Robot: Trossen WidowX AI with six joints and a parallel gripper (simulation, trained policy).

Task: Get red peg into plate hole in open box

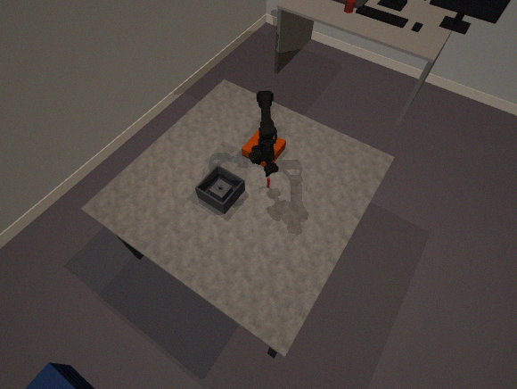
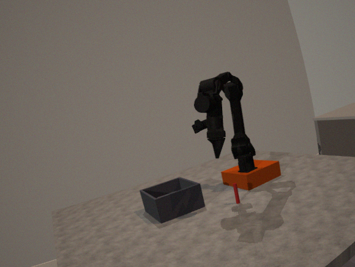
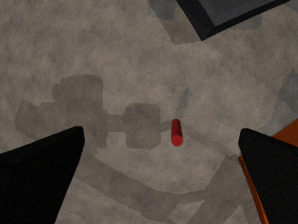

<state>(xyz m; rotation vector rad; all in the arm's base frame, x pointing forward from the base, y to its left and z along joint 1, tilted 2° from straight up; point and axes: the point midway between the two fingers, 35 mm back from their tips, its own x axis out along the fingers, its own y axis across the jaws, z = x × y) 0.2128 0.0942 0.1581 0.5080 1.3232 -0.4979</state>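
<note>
My gripper tip is now 4 cm past the red peg, 2 cm to the right of it and 16 cm above it. The rest, counted from my gripper tip: grey plate: 12 cm ahead, 20 cm to the right, 15 cm below; dark grey box: 12 cm ahead, 20 cm to the right, 17 cm below.
</note>
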